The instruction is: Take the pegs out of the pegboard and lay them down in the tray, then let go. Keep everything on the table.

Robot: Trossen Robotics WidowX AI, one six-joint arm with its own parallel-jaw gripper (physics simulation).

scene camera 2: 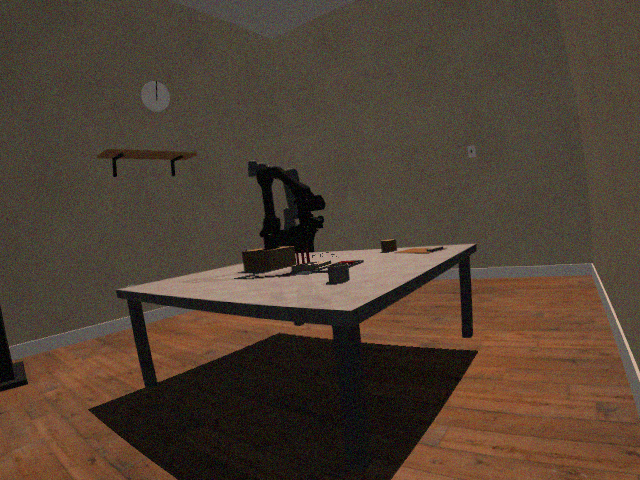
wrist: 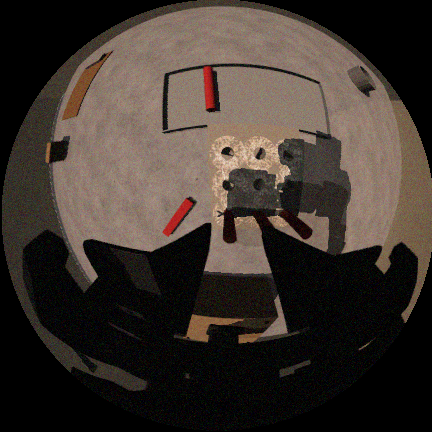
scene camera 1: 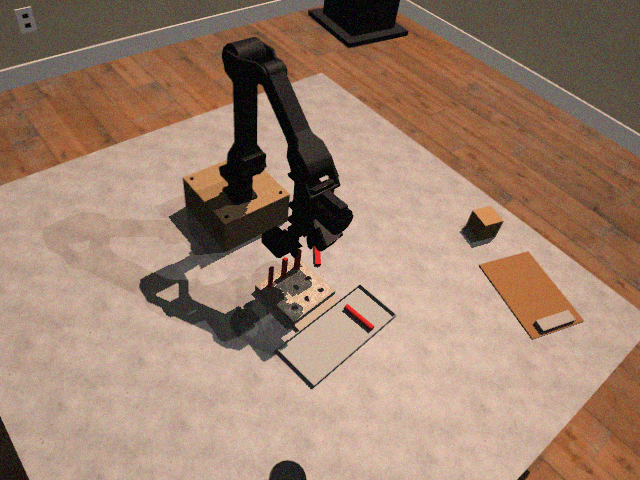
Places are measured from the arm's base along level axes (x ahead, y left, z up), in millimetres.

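Pixels of known places: gripper, fingertip midpoint: (scene camera 2: 308, 246) (wrist: 236, 229) (scene camera 1: 301, 252); arm's base, origin of the base link: (scene camera 2: 271, 248) (wrist: 223, 330) (scene camera 1: 240, 193).
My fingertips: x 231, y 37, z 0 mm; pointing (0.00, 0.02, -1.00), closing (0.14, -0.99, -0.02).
For each thing: its top centre in the pictures, then the offset to it from my fingertips. "pt": a spot on its surface instead.
- pegboard, middle of its top: (wrist: 259, 177) (scene camera 1: 298, 290) (scene camera 2: 312, 263) dx +41, dy -27, dz -74 mm
- end peg, middle of its top: (wrist: 227, 238) (scene camera 1: 298, 250) dx -18, dy +3, dz -12 mm
- middle peg, middle of its top: (wrist: 271, 237) (scene camera 1: 284, 259) dx -9, dy -38, dz -12 mm
- far peg, middle of its top: (wrist: 307, 234) (scene camera 1: 271, 268) dx +0, dy -78, dz -12 mm
- tray, middle of its top: (wrist: 252, 88) (scene camera 1: 338, 330) (scene camera 2: 339, 265) dx +169, dy +2, dz -87 mm
- small wooden block, middle of its top: (scene camera 1: 488, 215) (wrist: 47, 152) (scene camera 2: 388, 240) dx +88, dy +524, dz -38 mm
- orange-brown board, middle of its top: (scene camera 1: 532, 289) (scene camera 2: 420, 247) dx +303, dy +489, dz -82 mm
- pale bar, surface spot: (scene camera 1: 554, 321) pt dx +397, dy +465, dz -83 mm
- dark cylinder, middle of its top: (scene camera 2: 337, 264) dx +394, dy -262, dz -42 mm
My gripper (scene camera 1: 301, 246) (wrist: 236, 229) is partly open above the back row of the pegboard (scene camera 1: 320, 298) (wrist: 243, 145). Three dark red pegs stand upright in that row. The end peg (scene camera 1: 297, 259) (wrist: 229, 231) shows between the fingertips, with gaps on both sides in the wrist view. The middle peg (scene camera 1: 284, 267) (wrist: 259, 217) is partly hidden by a finger. The far peg (scene camera 1: 270, 276) (wrist: 297, 225) is outside the fingers. One red peg (scene camera 1: 316, 256) (wrist: 178, 216) lies on the table beside the board. Another red peg (scene camera 1: 358, 316) (wrist: 209, 89) lies in the tray (scene camera 1: 320, 351) (wrist: 270, 95).
The arm's wooden base box (scene camera 1: 253, 222) (scene camera 2: 268, 259) stands behind the pegboard. A small wooden block (scene camera 1: 485, 224) (scene camera 2: 388, 245) and an orange-brown board (scene camera 1: 527, 289) carrying a pale bar (scene camera 1: 554, 321) are to the right. A dark cylinder (scene camera 1: 287, 471) (scene camera 2: 338, 273) stands near the front.
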